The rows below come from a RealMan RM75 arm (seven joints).
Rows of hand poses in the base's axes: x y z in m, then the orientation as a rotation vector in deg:
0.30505 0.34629 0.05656 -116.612 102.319 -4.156
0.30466 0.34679 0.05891 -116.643 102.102 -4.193
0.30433 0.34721 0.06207 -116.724 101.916 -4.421
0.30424 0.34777 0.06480 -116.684 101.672 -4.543
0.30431 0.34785 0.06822 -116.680 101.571 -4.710
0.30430 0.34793 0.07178 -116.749 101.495 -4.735
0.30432 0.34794 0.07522 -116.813 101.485 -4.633
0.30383 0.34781 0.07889 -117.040 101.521 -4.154
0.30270 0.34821 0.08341 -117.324 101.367 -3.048
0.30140 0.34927 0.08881 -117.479 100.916 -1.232
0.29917 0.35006 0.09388 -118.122 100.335 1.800
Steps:
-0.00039 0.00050 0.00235 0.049 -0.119 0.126
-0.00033 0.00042 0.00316 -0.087 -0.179 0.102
-0.00009 0.00056 0.00273 0.064 -0.207 0.096
0.00007 0.00008 0.00342 -0.038 -0.140 0.027
-0.00001 0.00008 0.00356 -0.026 -0.022 0.068
0.00002 0.00001 0.00344 0.012 0.075 0.050
-0.00049 -0.00013 0.00367 0.071 0.365 0.157
-0.00113 0.00040 0.00452 0.407 0.618 0.384
-0.00130 0.00106 0.00540 0.936 0.789 0.598
-0.00223 0.00079 0.00507 1.213 1.597 1.081

